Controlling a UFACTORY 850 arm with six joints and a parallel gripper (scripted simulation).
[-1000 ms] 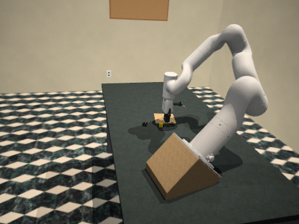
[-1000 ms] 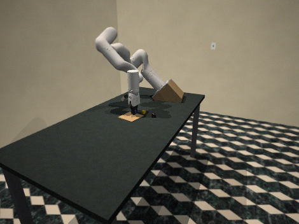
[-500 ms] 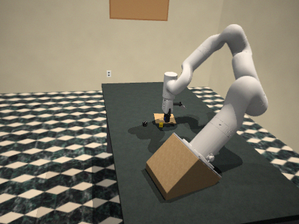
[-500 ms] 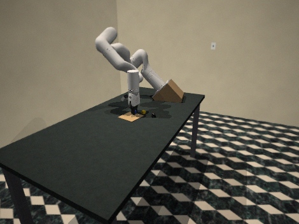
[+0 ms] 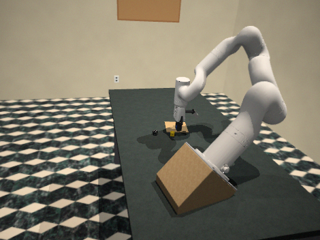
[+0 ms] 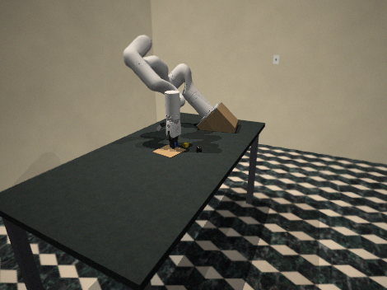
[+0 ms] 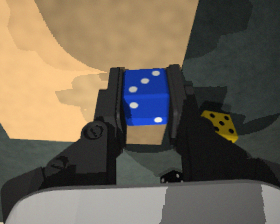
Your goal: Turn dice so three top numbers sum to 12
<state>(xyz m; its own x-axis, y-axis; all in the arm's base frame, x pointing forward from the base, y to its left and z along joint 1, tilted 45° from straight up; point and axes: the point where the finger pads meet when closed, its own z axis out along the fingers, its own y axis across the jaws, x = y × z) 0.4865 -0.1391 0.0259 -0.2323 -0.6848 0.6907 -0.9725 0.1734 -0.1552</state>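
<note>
The blue die lies 1 cm below my hand. Round my hand: tan mat 5 cm ahead, 3 cm below, 1 cm to the right; then black die 16 cm to the left, 2 cm below, 1 cm ahead; then yellow die 6 cm to the left, 4 cm behind, 2 cm below.
</note>
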